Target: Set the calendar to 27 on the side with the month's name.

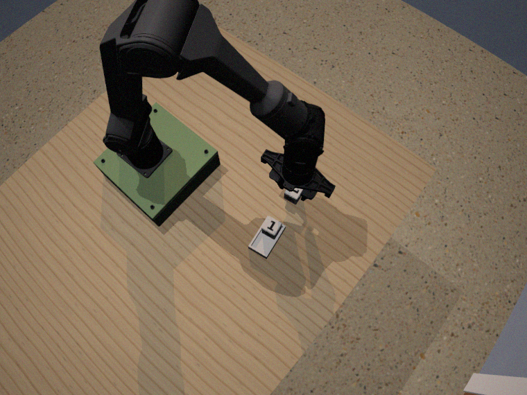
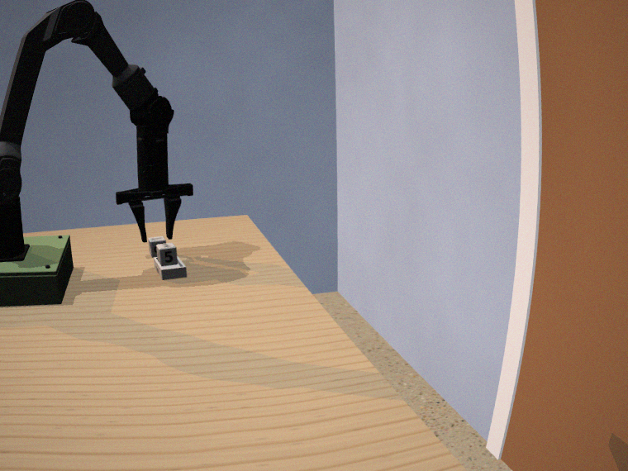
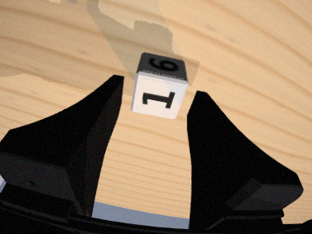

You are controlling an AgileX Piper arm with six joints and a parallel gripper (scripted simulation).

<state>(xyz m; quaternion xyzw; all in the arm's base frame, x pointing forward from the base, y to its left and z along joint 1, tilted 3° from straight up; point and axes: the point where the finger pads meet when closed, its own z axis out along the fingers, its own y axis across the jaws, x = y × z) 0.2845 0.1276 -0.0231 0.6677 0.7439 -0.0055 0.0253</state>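
The white tray lies 10 mm ahead of my hand, 110 mm to the right of it and 20 mm below it.
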